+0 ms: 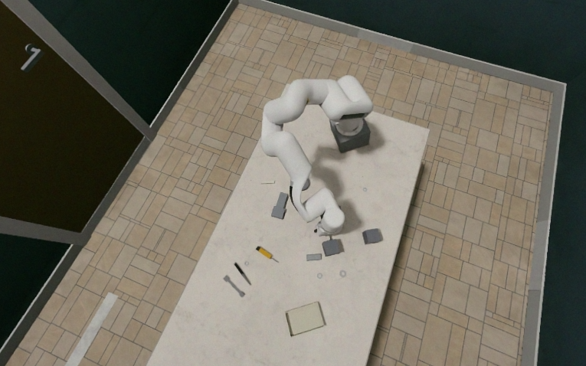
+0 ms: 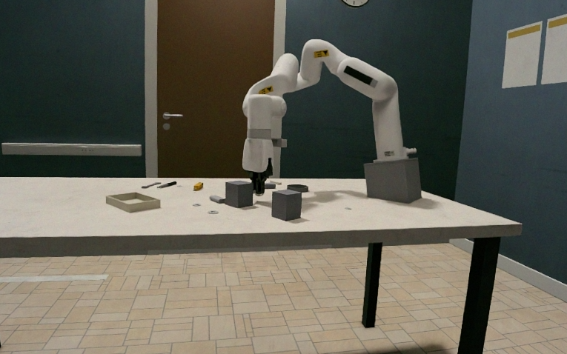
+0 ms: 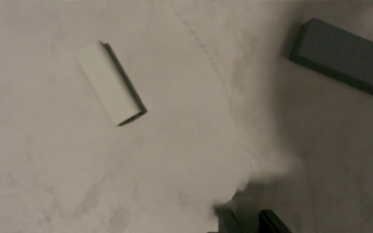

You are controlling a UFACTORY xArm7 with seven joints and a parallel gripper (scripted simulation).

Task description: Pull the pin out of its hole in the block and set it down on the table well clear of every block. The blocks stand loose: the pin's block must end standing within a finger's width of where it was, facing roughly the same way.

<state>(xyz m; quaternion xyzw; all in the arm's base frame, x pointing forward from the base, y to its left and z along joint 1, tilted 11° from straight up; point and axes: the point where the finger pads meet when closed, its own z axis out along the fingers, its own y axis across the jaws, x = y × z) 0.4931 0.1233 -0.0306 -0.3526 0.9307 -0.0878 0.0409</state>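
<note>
Now: the grey cylinder 13 cm ahead of my hand and 4 cm below it. From my hand the other things lie so: shallow tray (37 cm ahead, 8 cm to the left, 4 cm below); then pale piece (2 cm below, 1 cm to the left, 1 cm ahead).
</note>
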